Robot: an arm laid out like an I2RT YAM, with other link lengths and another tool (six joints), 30 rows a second.
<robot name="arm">
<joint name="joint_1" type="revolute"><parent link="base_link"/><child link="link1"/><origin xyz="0 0 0.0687"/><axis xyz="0 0 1"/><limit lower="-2.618" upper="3.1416"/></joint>
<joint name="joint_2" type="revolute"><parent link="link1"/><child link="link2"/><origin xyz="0.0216 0.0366 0.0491"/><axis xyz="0 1 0"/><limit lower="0" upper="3.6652"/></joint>
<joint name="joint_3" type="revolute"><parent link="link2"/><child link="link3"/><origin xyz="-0.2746 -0.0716 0"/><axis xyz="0 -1 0"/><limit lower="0" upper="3.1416"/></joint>
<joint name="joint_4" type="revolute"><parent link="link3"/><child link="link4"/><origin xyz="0.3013 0.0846 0.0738"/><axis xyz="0 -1 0"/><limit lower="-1.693" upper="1.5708"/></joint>
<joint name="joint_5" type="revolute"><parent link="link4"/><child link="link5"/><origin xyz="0.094 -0.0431 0.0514"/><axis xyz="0 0 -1"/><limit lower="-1.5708" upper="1.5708"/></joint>
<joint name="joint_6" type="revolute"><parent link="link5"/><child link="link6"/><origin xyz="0.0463 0 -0.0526"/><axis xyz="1 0 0"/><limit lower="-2.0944" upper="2.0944"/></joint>
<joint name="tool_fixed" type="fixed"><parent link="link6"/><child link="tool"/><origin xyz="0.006 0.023 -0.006" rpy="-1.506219 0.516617 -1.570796"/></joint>
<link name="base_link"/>
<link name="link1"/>
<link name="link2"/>
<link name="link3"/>
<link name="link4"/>
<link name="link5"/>
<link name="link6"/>
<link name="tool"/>
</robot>
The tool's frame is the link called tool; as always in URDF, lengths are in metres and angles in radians.
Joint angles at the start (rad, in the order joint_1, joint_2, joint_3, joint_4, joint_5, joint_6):
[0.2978, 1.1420, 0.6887, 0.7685, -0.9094, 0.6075]
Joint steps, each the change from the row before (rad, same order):
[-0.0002, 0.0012, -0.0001, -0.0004, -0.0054, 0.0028]
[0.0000, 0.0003, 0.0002, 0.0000, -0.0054, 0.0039]
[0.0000, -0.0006, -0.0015, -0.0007, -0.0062, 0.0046]
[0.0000, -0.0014, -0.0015, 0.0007, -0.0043, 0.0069]
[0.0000, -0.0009, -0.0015, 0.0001, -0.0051, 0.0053]
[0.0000, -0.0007, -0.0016, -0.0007, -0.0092, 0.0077]
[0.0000, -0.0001, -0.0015, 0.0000, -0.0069, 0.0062]
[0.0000, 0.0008, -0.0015, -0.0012, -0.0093, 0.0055]
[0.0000, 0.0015, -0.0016, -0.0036, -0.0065, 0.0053]
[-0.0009, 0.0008, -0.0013, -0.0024, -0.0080, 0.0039]
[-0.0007, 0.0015, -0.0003, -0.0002, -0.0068, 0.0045]
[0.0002, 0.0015, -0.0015, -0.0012, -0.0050, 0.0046]
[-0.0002, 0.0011, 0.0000, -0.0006, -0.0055, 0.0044]
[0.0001, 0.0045, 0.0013, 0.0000, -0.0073, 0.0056]
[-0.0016, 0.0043, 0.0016, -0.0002, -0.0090, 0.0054]
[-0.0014, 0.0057, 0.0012, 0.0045, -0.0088, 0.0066]
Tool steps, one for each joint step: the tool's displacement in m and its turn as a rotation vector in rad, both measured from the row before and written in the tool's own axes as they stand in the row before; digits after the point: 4 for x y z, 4 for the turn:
[0.0003, 0.0003, -0.0001, -0.0052, -0.0010, 0.0042]
[-0.0001, 0.0001, -0.0001, -0.0049, -0.0020, 0.0041]
[0.0001, 0.0006, -0.0004, -0.0060, -0.0014, 0.0060]
[-0.0003, 0.0004, -0.0004, -0.0038, -0.0017, 0.0065]
[-0.0001, 0.0005, -0.0003, -0.0048, -0.0015, 0.0058]
[0.0000, 0.0007, -0.0004, -0.0088, -0.0023, 0.0092]
[0.0002, 0.0006, -0.0003, -0.0066, -0.0015, 0.0075]
[0.0006, 0.0008, -0.0003, -0.0093, -0.0013, 0.0085]
[0.0011, 0.0008, -0.0002, -0.0075, 0.0017, 0.0107]
[0.0008, 0.0006, -0.0005, -0.0076, 0.0003, 0.0075]
[0.0005, 0.0002, -0.0002, -0.0062, -0.0008, 0.0061]
[0.0009, 0.0007, -0.0001, -0.0057, 0.0007, 0.0081]
[0.0003, 0.0002, -0.0001, -0.0053, -0.0007, 0.0058]
[0.0009, 0.0001, 0.0003, -0.0075, -0.0006, 0.0084]
[0.0009, -0.0003, -0.0001, -0.0077, -0.0004, 0.0077]
[0.0011, -0.0003, 0.0000, -0.0071, -0.0019, 0.0065]

